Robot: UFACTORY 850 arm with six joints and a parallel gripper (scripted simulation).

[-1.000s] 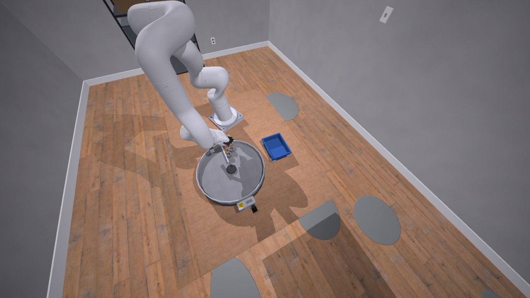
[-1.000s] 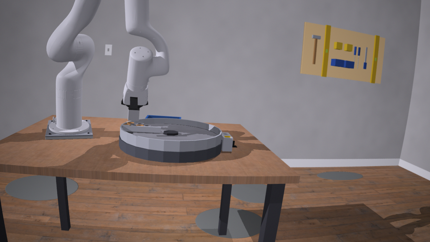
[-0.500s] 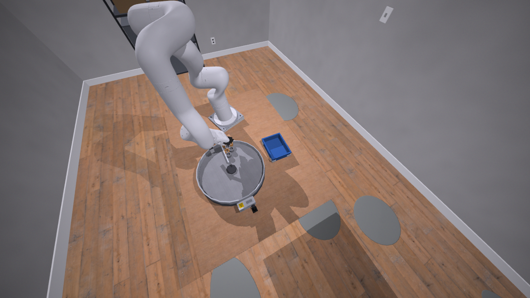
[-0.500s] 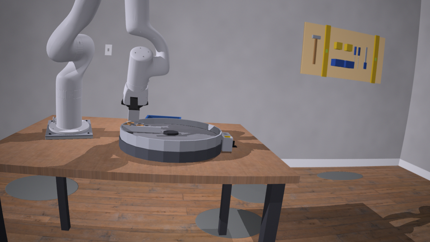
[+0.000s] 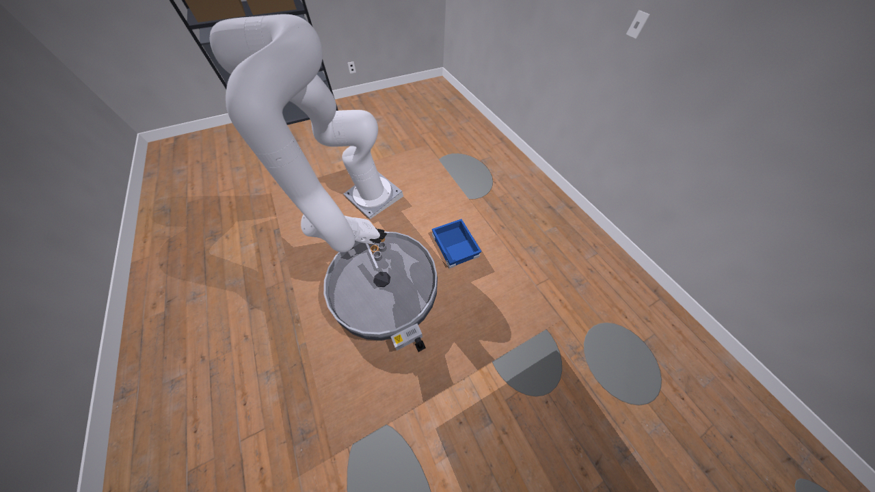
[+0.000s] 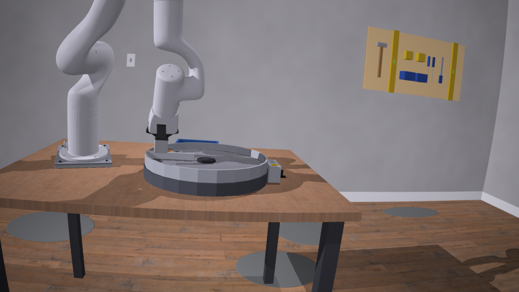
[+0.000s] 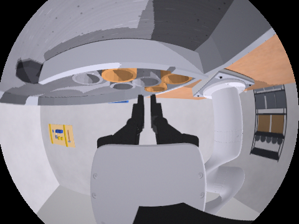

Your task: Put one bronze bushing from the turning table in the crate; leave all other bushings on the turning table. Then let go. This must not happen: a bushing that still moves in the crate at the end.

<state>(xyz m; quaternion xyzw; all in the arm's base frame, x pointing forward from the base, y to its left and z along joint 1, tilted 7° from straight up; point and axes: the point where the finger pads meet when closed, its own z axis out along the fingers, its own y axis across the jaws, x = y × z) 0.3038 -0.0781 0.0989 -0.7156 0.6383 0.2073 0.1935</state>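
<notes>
Now: hand 27 cm to the right of the blue crate, 15 cm short of it and 9 cm above it. The rest, counted from my hand: turning table: 16 cm ahead, 8 cm to the right, 6 cm below.
</notes>
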